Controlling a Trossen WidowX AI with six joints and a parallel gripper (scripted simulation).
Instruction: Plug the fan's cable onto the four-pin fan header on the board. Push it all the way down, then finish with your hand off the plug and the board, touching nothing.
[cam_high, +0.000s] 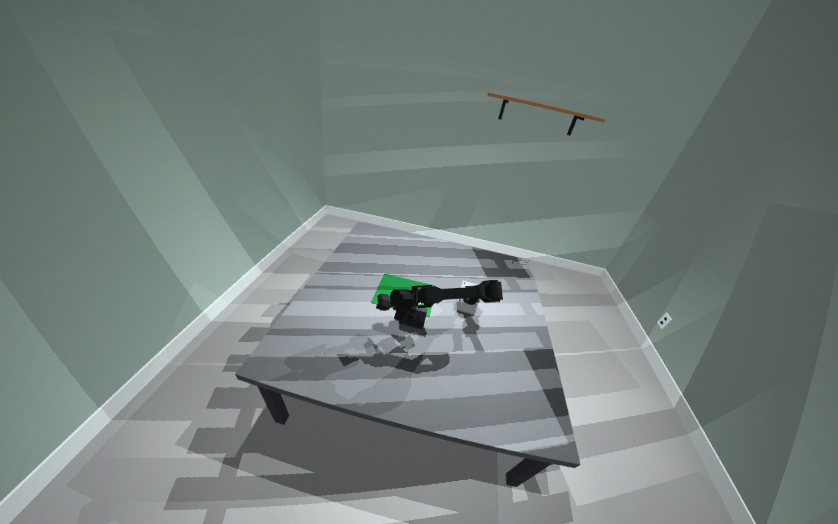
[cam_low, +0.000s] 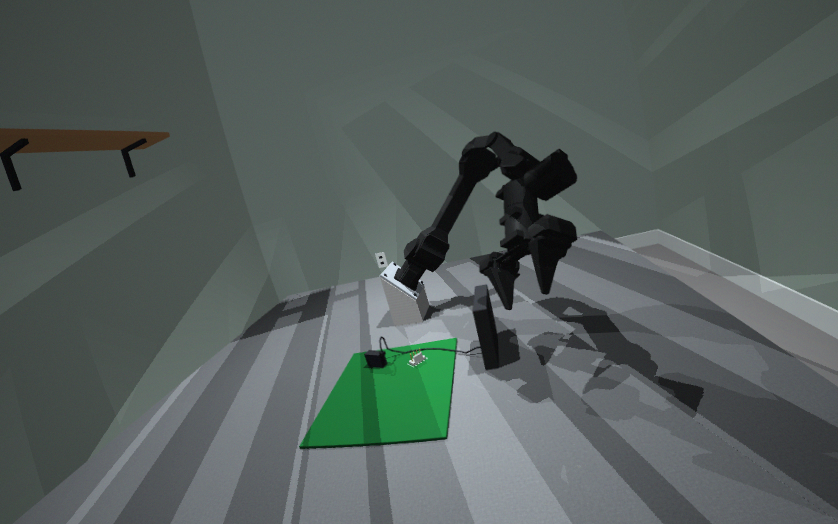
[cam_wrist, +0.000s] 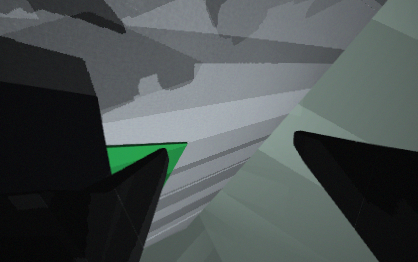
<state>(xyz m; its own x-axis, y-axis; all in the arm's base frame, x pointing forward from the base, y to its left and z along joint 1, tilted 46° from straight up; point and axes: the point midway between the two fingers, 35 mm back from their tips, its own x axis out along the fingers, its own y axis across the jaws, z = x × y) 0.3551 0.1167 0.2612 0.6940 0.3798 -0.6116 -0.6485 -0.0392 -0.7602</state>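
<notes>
Now: the black plug 31 cm to the right of my gripper tip, 13 cm behind it and 12 cm below it. Also, from my gripper tip: black fan: 12 cm behind, 8 cm to the right, 8 cm below; green board: 27 cm to the right, 16 cm below, 5 cm behind.
</notes>
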